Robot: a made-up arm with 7 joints. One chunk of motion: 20 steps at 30 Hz.
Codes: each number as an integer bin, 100 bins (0 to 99) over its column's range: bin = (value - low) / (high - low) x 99, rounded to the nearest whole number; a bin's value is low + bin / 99 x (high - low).
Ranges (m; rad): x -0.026..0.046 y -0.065..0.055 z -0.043..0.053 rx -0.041..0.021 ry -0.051..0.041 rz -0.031..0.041
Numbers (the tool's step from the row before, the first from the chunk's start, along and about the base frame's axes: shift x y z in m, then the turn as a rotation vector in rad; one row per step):
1: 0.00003 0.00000 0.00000 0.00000 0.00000 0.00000
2: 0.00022 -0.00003 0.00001 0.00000 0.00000 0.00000
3: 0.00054 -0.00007 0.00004 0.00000 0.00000 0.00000
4: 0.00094 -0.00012 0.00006 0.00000 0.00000 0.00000
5: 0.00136 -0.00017 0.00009 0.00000 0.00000 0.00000
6: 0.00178 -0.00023 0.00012 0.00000 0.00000 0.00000
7: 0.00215 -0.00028 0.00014 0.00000 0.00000 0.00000
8: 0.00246 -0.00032 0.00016 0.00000 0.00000 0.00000
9: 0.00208 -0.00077 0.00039 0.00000 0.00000 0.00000
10: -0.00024 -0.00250 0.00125 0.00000 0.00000 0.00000
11: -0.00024 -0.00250 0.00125 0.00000 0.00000 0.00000
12: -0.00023 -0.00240 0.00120 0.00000 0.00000 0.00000
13: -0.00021 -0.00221 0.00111 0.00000 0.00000 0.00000
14: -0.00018 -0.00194 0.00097 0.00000 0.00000 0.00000
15: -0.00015 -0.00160 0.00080 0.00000 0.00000 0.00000
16: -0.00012 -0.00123 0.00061 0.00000 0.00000 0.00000
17: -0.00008 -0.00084 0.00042 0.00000 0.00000 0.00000
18: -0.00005 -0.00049 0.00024 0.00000 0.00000 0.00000
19: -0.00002 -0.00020 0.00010 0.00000 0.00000 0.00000
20: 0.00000 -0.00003 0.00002 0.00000 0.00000 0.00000
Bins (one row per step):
1: 36 54 44 65 55 43
2: 36 54 44 65 55 43
3: 36 54 44 65 55 43
4: 37 54 44 65 55 43
5: 38 53 44 65 55 43
6: 38 53 44 65 55 43
7: 39 53 44 65 55 43
8: 39 53 45 65 55 43
9: 39 53 45 65 55 43
10: 35 52 46 65 55 43
11: 35 52 46 65 55 43
12: 35 52 46 65 55 43
13: 35 52 45 65 55 43
14: 36 52 45 65 55 43
15: 36 52 45 65 55 43
16: 36 53 45 65 55 43
17: 36 53 45 65 55 43
18: 36 53 45 65 55 43
19: 36 53 44 65 55 43
20: 36 54 44 65 55 43

